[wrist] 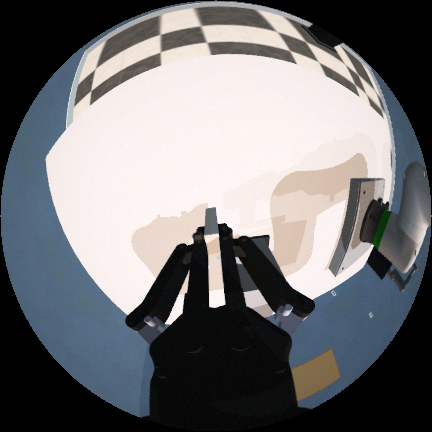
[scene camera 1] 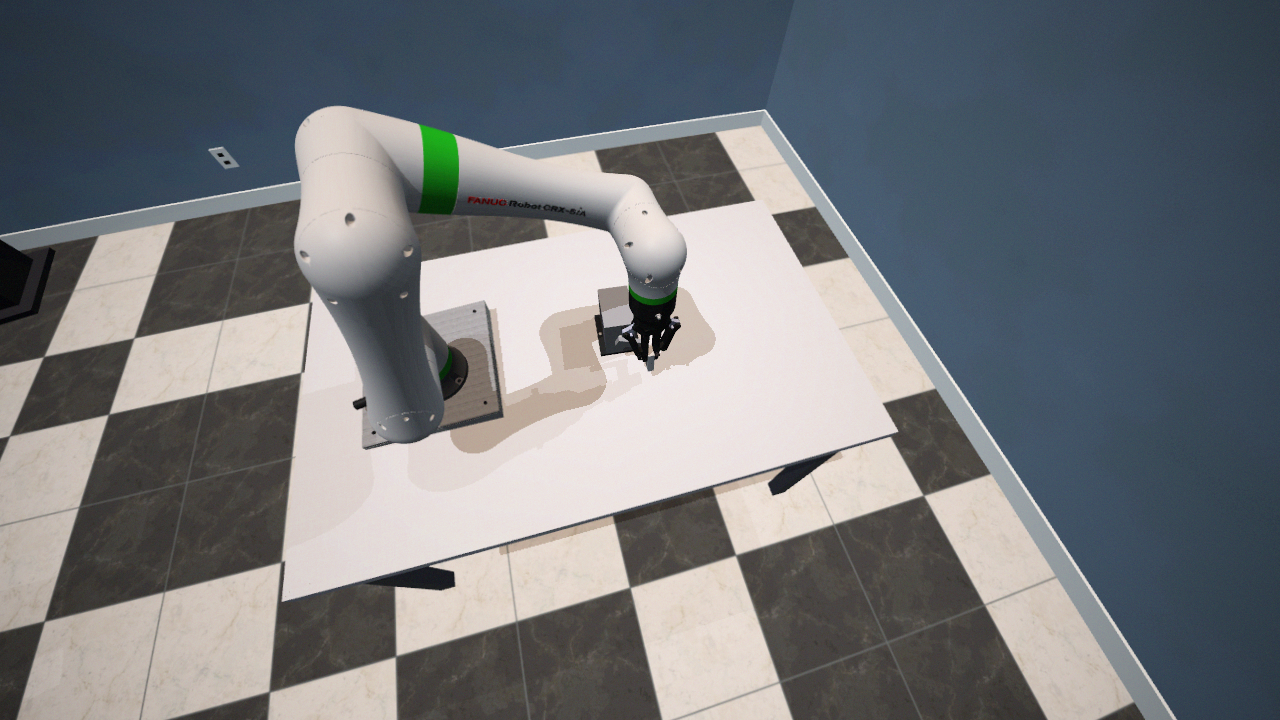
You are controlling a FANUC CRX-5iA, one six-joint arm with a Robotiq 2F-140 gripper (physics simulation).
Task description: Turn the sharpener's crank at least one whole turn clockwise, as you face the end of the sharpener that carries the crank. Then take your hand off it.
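Places are measured from the arm's base along level axes (x ahead, y left, z up), in centimetres.
Pixels of known places: gripper, between the fingertips: [wrist: 211, 216] [scene camera 1: 649, 365]; arm's base, origin of its link: [wrist: 368, 220].
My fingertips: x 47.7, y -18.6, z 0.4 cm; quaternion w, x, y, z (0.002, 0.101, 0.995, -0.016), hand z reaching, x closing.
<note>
For each thing: its top centre in the pictures, then the offset to it from my fingertips. "spot": a spot on its surface instead. Level surfaces: height alone.
- sharpener, a spot on its surface: [wrist: 252, 281] spot: dz +7.4, dx -3.1, dy +7.9 cm
- small pale part, a spot on its surface: [scene camera 1: 620, 340] spot: dz +5.6, dx -4.9, dy +6.3 cm
- white table, height of its surface: dz -3.9 cm
The sharpener [scene camera 1: 614, 313] [wrist: 252, 281] is a grey box with a black base and a dark near end, standing on the white table. My gripper [scene camera 1: 650, 362] [wrist: 211, 216] is shut with nothing between its fingers. It points down, with its grey fingertips in front of the sharpener's near end and a little to the right in the scene view. Its body and fingers hide part of the sharpener in both views. A small pale part [scene camera 1: 620, 340] shows at the dark end; whether it is the crank, and how the crank stands, I cannot tell.
The arm's base plate [scene camera 1: 492, 394] [wrist: 342, 250] is on the table to the left of the sharpener in the scene view. The white table [scene camera 1: 716, 429] [wrist: 200, 115] has its edges in view. Blue walls [scene camera 1: 1074, 223] stand behind and to the right. Arm shadows fall around the sharpener.
</note>
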